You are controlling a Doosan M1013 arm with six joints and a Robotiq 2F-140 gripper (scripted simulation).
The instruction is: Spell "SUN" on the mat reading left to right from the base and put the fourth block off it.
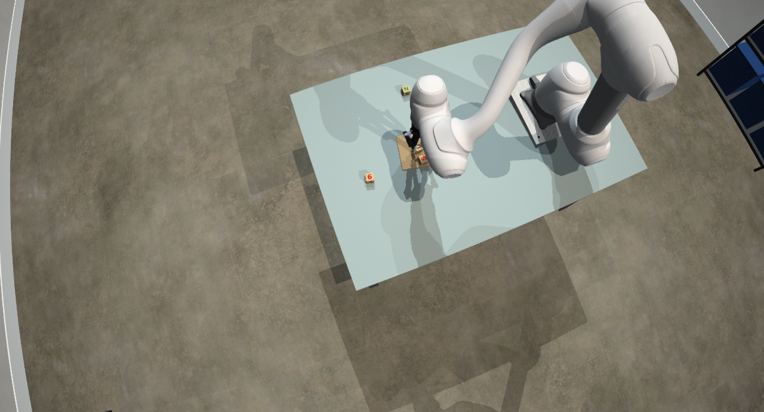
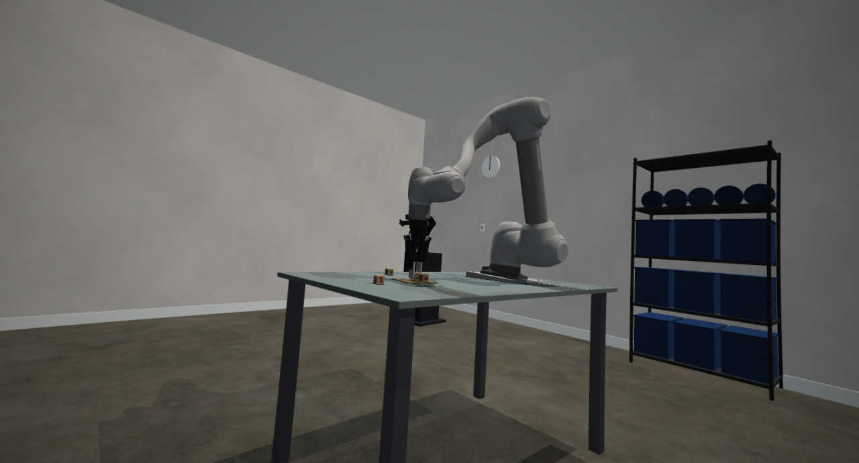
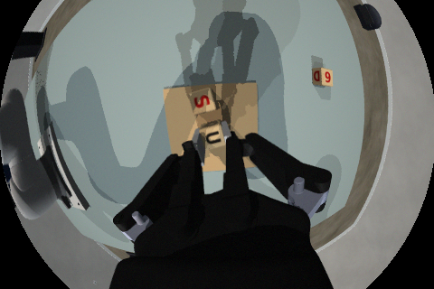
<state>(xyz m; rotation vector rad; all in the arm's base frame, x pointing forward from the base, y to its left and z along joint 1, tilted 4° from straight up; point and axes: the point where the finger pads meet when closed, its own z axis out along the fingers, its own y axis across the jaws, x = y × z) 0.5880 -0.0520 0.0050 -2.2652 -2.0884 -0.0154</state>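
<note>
My gripper is now 4 cm above the mat. Round my hand: S block (5 cm to the left, 3 cm below); then N block (25 cm to the right, 8 cm behind, 3 cm below); then 6 block (21 cm ahead, 3 cm to the left, 3 cm below).
</note>
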